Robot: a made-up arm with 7 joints.
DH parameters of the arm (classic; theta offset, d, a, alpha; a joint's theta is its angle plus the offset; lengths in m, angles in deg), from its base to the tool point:
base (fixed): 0 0.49 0.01 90
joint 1: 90 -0.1 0 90
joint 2: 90 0.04 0.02 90
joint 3: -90 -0.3 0.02 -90
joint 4: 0 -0.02 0.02 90
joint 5: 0 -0.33 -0.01 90
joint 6: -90 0.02 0.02 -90
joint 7: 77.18 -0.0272 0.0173 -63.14
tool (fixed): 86.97 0.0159 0 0
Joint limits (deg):
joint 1: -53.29..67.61
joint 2: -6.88..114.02
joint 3: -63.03..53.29
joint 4: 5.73..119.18
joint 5: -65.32..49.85
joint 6: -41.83..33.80
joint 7: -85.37..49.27
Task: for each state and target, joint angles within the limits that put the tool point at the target. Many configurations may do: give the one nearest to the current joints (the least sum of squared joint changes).
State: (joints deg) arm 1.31 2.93 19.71 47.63 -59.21 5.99 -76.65
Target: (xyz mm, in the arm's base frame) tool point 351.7 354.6 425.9
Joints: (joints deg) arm 15.77 19.61 37.41 100.63 -55.30 2.84 -77.94
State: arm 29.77 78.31 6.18 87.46 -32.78 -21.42 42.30
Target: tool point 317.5 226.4 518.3
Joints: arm 18.26 71.35 -4.34 117.57 -33.63 -21.49 42.65
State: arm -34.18 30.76 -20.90 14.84 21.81 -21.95 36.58
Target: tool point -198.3 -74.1 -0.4
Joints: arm -51.25 -2.13 -41.33 56.19 17.18 -25.53 35.77
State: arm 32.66 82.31 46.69 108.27 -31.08 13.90 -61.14
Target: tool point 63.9 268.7 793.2
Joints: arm 36.55 83.02 51.84 115.63 -30.57 13.33 -61.05
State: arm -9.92 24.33 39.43 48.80 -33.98 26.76 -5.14
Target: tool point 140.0 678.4 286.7
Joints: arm -5.74 62.04 45.89 32.45 -33.91 31.02 -11.01
